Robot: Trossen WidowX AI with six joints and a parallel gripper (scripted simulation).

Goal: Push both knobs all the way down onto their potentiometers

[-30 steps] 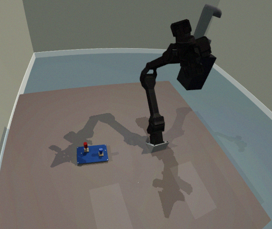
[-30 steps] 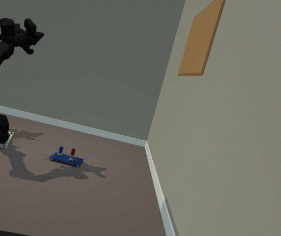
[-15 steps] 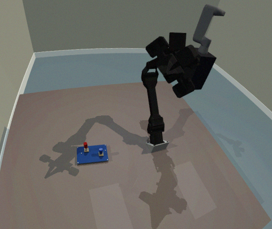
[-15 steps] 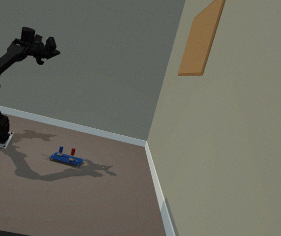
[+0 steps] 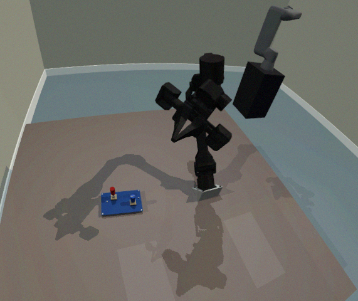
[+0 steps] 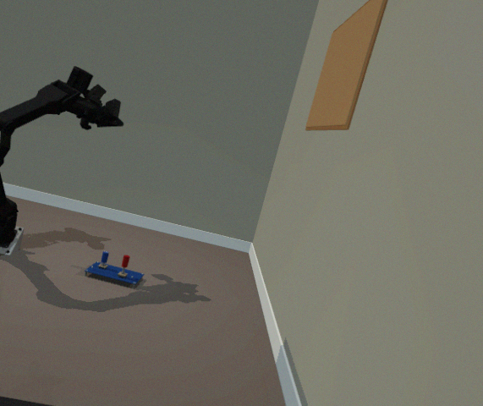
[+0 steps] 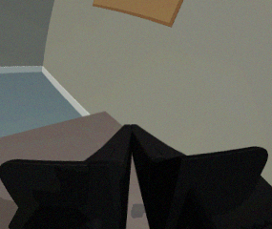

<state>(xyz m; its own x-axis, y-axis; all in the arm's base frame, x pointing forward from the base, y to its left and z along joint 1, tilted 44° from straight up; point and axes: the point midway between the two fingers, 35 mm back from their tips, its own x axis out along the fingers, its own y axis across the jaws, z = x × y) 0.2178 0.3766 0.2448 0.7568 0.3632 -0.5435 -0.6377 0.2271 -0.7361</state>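
Now: the blue knob 60 mm ahead of my gripper tip, 130 mm to the right of it and 410 mm below it. Also, from my gripper tip: red knob: 130 mm ahead, 170 mm to the right, 400 mm below.
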